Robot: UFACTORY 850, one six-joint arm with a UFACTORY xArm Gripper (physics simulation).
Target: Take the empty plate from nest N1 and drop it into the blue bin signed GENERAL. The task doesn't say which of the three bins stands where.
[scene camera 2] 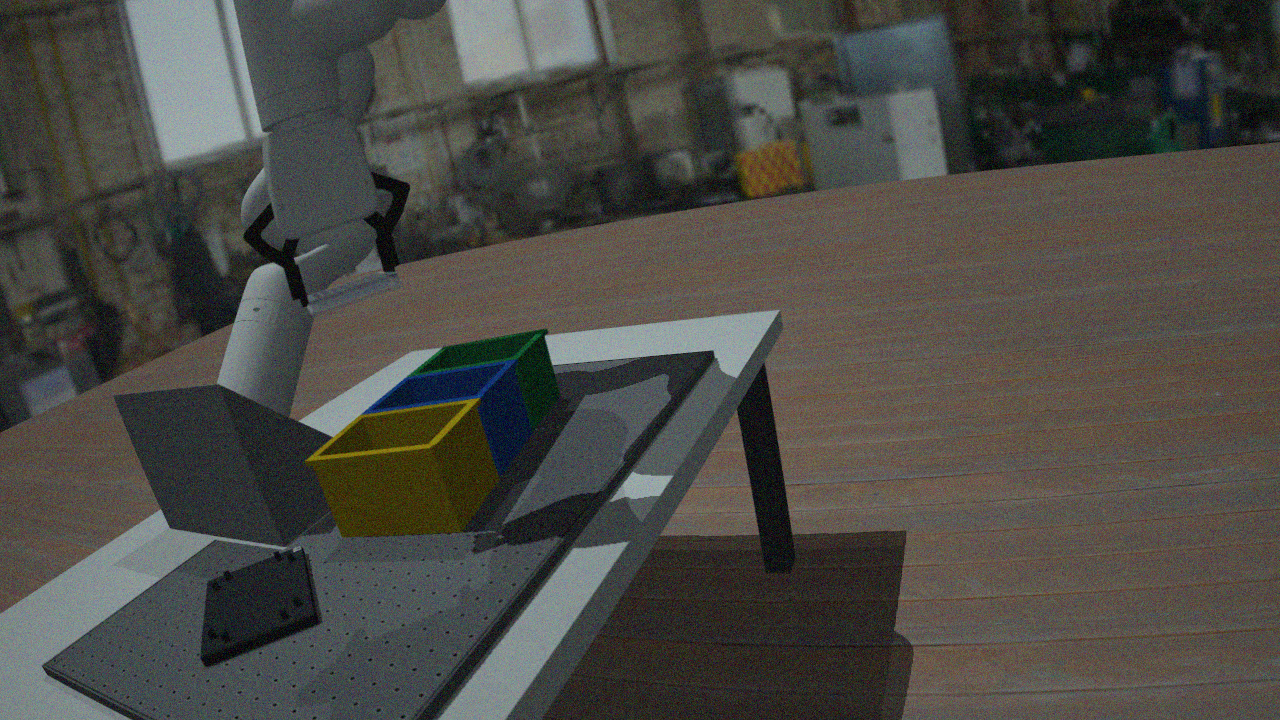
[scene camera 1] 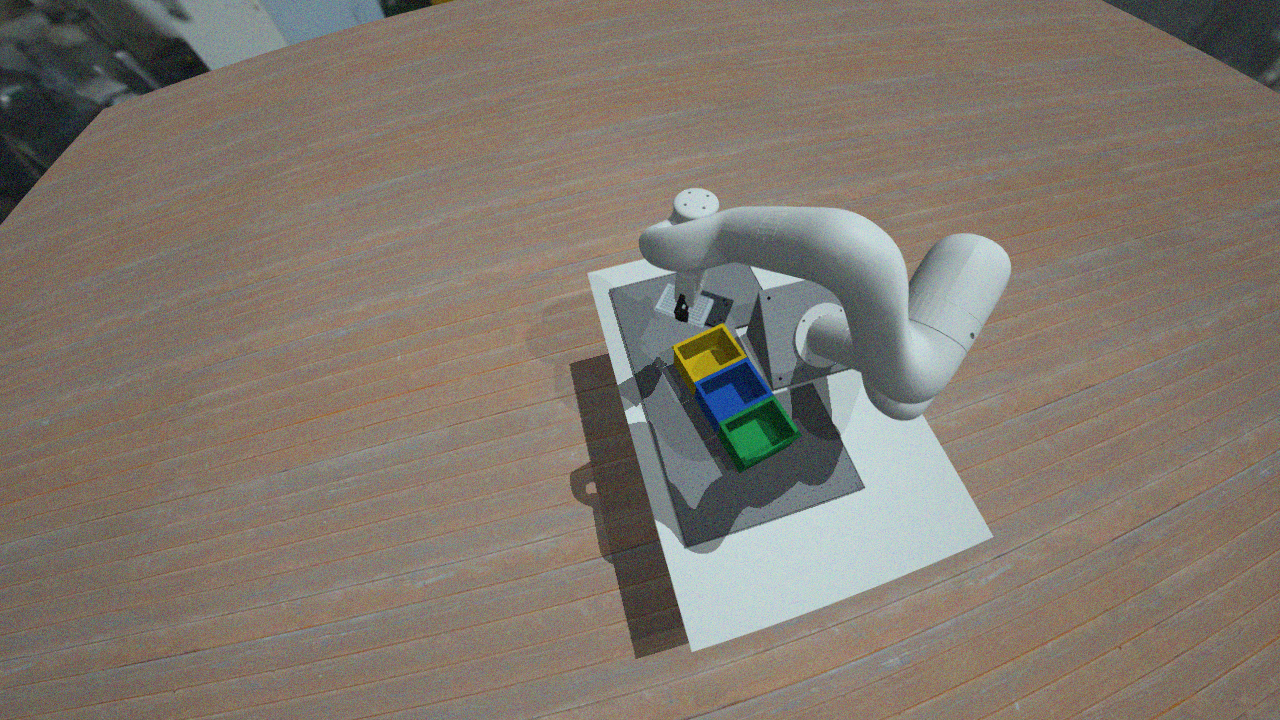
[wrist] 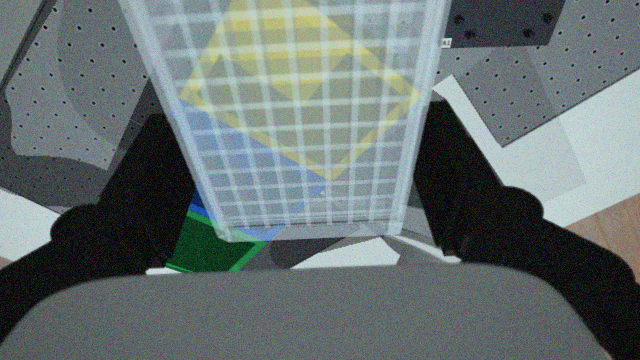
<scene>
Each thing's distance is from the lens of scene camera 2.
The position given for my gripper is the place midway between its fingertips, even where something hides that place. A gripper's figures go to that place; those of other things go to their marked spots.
my gripper (scene camera 2: pixel 348 290): 74 cm
gridded plate (scene camera 2: pixel 340 296): 67 cm
</scene>
